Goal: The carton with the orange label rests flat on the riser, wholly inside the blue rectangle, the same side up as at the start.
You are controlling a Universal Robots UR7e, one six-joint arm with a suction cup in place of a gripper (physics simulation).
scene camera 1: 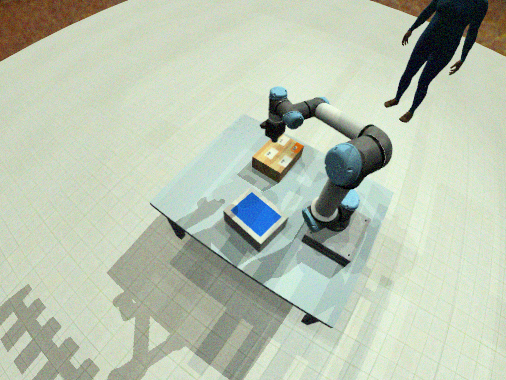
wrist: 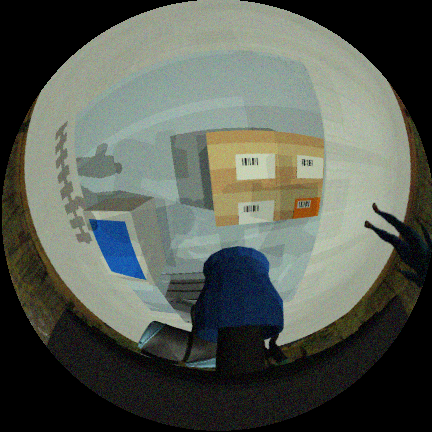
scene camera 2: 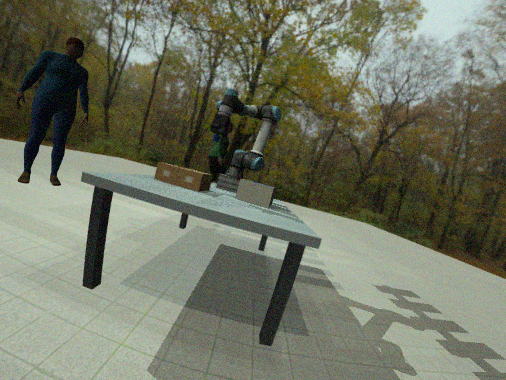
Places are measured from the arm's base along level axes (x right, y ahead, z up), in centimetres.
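Pixels of known places: hand, tool point: [wrist: 235, 272] [scene camera 2: 215, 140]; arm's base, link origin: [scene camera 2: 233, 177].
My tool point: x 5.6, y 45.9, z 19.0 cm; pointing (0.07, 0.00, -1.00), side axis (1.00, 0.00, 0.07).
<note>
For each thing: its top centre in the pictures, then the offset to it from my tool point.
- brown carton, top centre: [wrist: 245, 202] [scene camera 1: 279, 161] dx +4.9, dy -2.3, dz -19.8 cm
- orange label, top centre: [wrist: 306, 207] [scene camera 1: 297, 147] dx +20.7, dy -3.7, dz -19.8 cm
- light grey riser, top centre: [wrist: 115, 251] [scene camera 1: 255, 213] [scene camera 2: 260, 183] dx -30.5, dy -14.0, dz -17.5 cm
- blue rectangle, top centre: [wrist: 115, 251] [scene camera 1: 255, 213] dx -30.5, dy -14.0, dz -17.5 cm
The brown carton [scene camera 1: 265, 170] [scene camera 2: 182, 177] [wrist: 250, 187] lies flat on the table. Its top bears white labels and an orange label [scene camera 1: 297, 147] [wrist: 306, 207]. The light grey riser [scene camera 1: 245, 231] [scene camera 2: 255, 194] [wrist: 151, 240] stands beside it, apart, with the blue rectangle [scene camera 1: 256, 215] [wrist: 117, 250] on its top. The carton is off the riser. My suction gripper [scene camera 1: 274, 139] [scene camera 2: 216, 136] [wrist: 236, 256] is open and holds nothing. It hangs above the table near the carton, with a gap visible in scene camera 2. The cup's exact position over the carton is hard to tell.
The glass-like table [scene camera 1: 195, 175] [scene camera 2: 150, 193] [wrist: 200, 90] bears the arm's base plate [scene camera 1: 337, 240] near the riser. A person in dark blue [scene camera 1: 432, 42] [scene camera 2: 57, 95] [wrist: 412, 245] stands off the table. A figure in green [scene camera 2: 218, 149] shows behind the arm.
</note>
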